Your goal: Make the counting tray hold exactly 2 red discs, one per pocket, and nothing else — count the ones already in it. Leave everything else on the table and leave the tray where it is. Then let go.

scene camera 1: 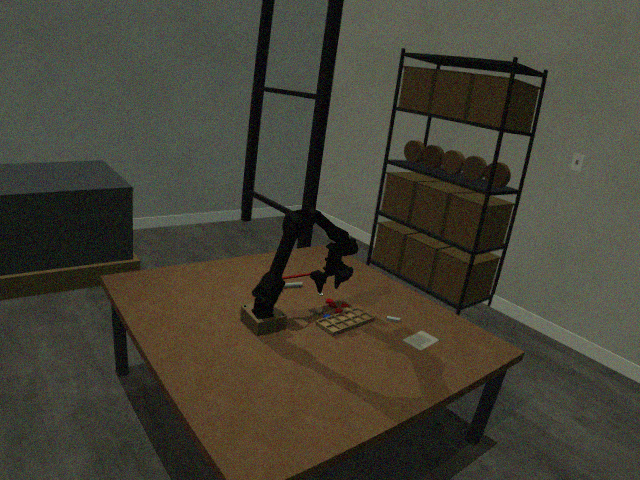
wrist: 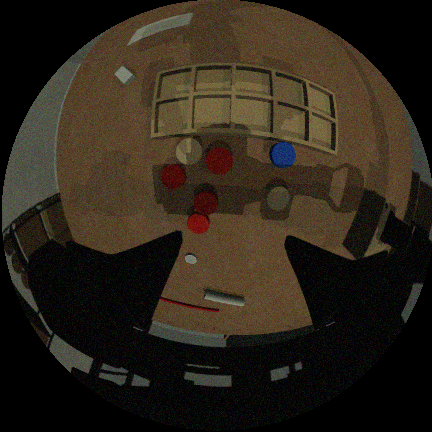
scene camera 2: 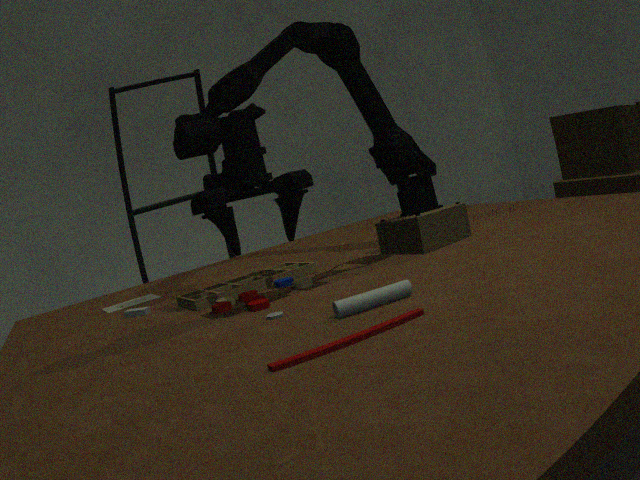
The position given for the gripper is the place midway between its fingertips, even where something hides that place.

Note:
The gripper (scene camera 2: 265,248) is open and holds nothing. Also in view: a counting tray (wrist: 219,98). A red rod (scene camera 2: 314,353) rests on the table.
The gripper also shows in scene camera 1 (scene camera 1: 327,291) and in the wrist view (wrist: 234,238).

